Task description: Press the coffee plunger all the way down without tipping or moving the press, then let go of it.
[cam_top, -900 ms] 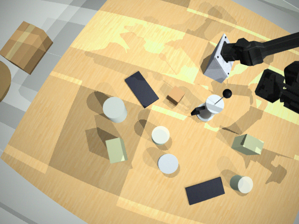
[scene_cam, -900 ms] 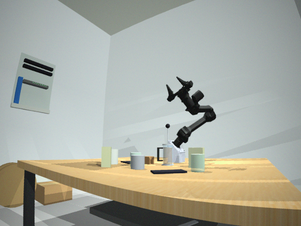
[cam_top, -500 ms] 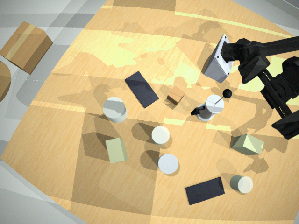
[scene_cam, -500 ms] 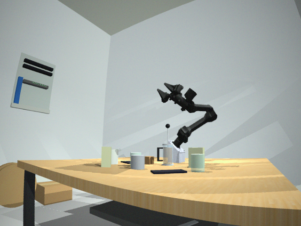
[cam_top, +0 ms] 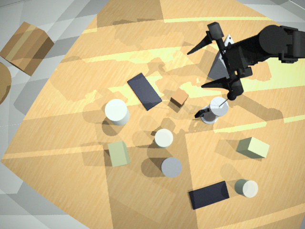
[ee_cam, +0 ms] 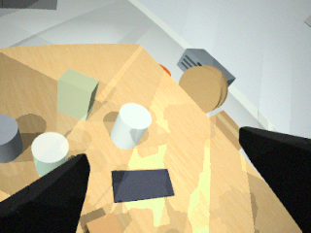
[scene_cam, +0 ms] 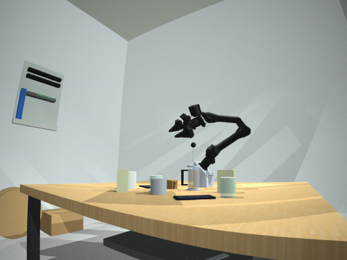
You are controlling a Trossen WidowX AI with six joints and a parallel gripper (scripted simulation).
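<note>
The glass coffee press lies 20 cm below my gripper tip and 12 cm to the left of it. From my gripper tip the other things lie so: brown box: 29 cm below, 2 cm behind, 1 cm to the right.
</note>
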